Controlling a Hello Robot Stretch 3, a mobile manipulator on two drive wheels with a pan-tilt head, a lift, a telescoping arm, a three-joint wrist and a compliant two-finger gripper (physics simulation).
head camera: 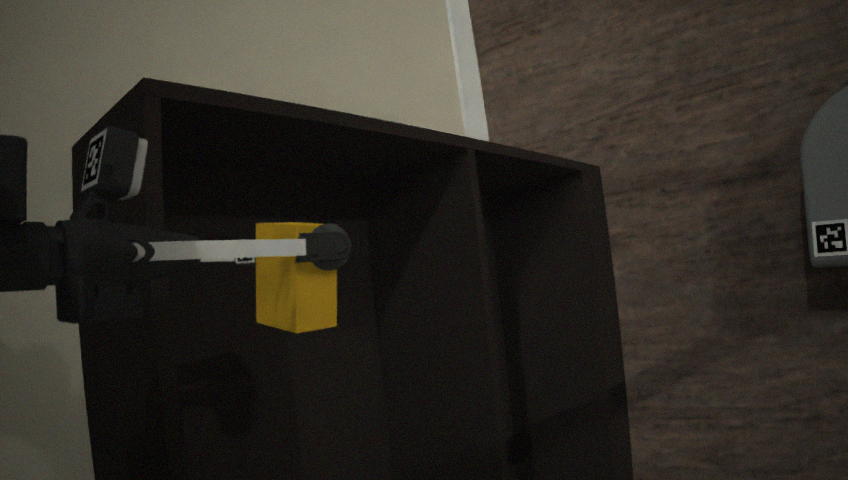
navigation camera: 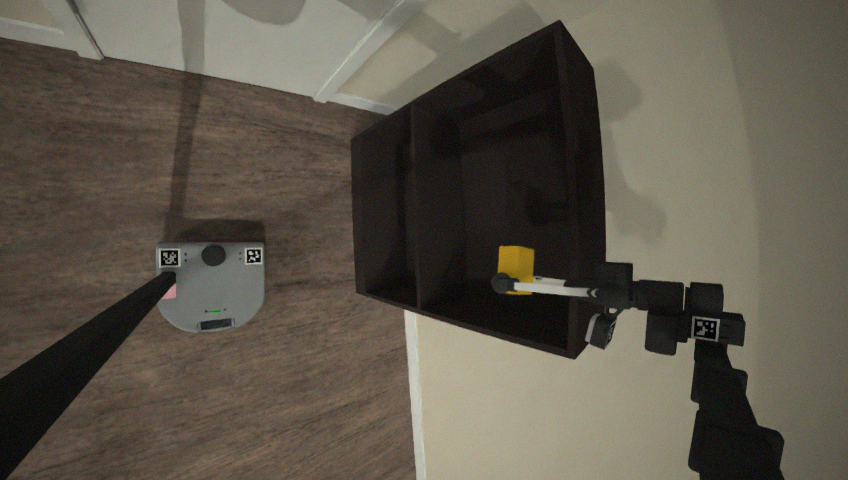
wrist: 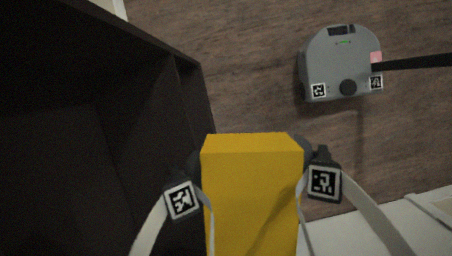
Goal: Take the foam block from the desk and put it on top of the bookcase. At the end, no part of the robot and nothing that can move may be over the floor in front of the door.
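Where they show: gripper, fingertip midpoint: (head camera: 321,250) (navigation camera: 502,279); robot's base at its link origin: (navigation camera: 214,254).
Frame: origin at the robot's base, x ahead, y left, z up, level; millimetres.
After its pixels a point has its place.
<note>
The yellow foam block (head camera: 279,291) @[z 1005, x 14, y -472 mm] (navigation camera: 516,261) @[z 999, x 21, y -449 mm] (wrist: 252,200) is between the fingertips of my gripper (head camera: 315,255) @[z 954, x -21, y -474 mm] (navigation camera: 511,279) @[z 954, x -21, y -474 mm] (wrist: 247,160) @[z 954, x -21, y -474 mm], which is shut on it. In the wrist view a fingertip presses on each side of the block. The dark bookcase (head camera: 152,118) @[z 1051, x -171, y -631 mm] (navigation camera: 586,178) @[z 1060, x 212, y -694 mm] (wrist: 197,100) appears sideways in the head and navigation views. There the block shows against the opening of its large upper compartment, and the wrist lies past its top edge. The distance between block and bookcase is hard to tell. One fingertip is hidden in the head view. The desk does not show.
My grey base (head camera: 833,178) @[z 161, x -102, y -116 mm] (navigation camera: 208,291) @[z 160, x -119, y 19 mm] (wrist: 345,62) stands on the wooden floor (head camera: 684,356) @[z 1, x 232, y -461 mm] (navigation camera: 297,386) @[z 0, x -634, y -310 mm] (wrist: 250,30). The white door (navigation camera: 136,35) @[z 179, x 698, y 265 mm] shows at the navigation view's upper left. My black mast (navigation camera: 89,350) @[z 873, x -53, y 116 mm] and arm (navigation camera: 731,446) @[z 1286, x -84, y -255 mm] cross that view's lower corners. A pale wall adjoins the bookcase.
</note>
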